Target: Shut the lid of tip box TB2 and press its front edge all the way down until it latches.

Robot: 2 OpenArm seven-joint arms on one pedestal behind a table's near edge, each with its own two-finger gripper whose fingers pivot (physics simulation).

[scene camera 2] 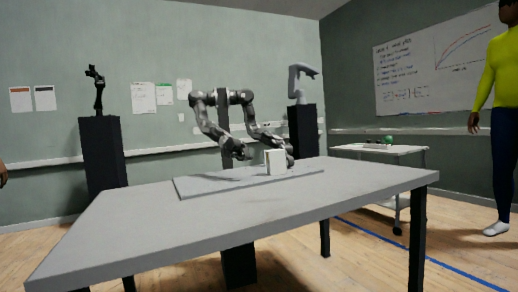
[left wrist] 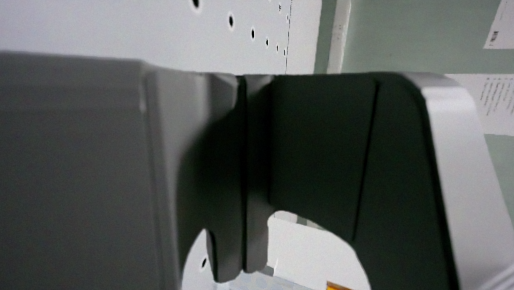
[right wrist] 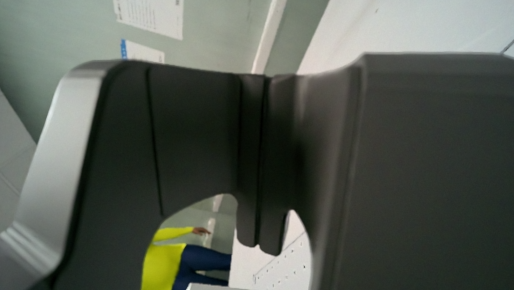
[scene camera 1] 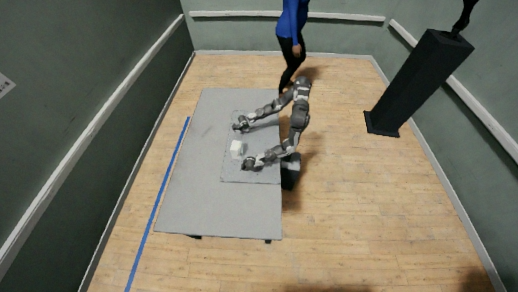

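The white tip box stands on the perforated board; its label cannot be read. Its lid appears raised upright. In the left wrist view, part of the white box shows through the finger gap, with an orange piece at the bottom. My left gripper is shut and empty, beside the box, below it in scene camera 1. My right gripper is shut and empty, above the board on the box's other side. Contact with the box cannot be made out.
The perforated board lies on the grey table. Black pedestals and a white trolley stand beyond the table. A person in blue and one in yellow stand away from it.
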